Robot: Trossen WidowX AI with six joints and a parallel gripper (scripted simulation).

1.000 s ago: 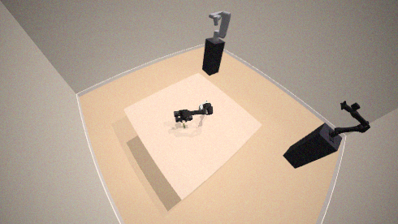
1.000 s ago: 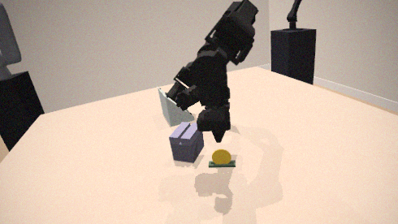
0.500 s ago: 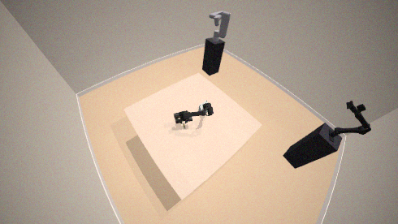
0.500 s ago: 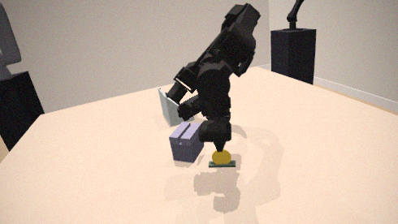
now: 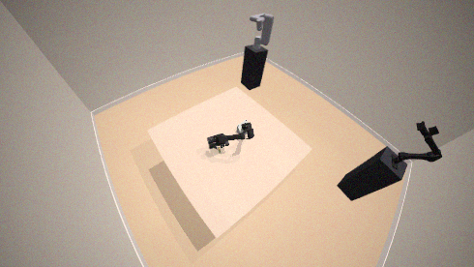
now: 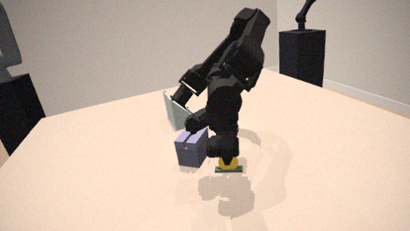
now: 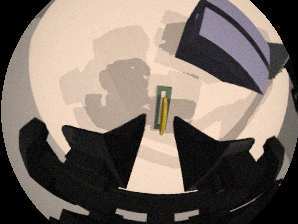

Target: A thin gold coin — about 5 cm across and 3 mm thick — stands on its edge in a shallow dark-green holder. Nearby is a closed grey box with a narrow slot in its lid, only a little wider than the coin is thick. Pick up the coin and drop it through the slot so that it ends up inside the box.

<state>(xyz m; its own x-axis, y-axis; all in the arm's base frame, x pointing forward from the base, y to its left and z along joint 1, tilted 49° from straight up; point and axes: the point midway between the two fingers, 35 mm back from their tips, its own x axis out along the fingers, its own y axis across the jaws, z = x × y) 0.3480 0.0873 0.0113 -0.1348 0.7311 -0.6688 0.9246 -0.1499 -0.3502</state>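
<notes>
Now: the gold coin 10 mm below my gripper tip.
</notes>
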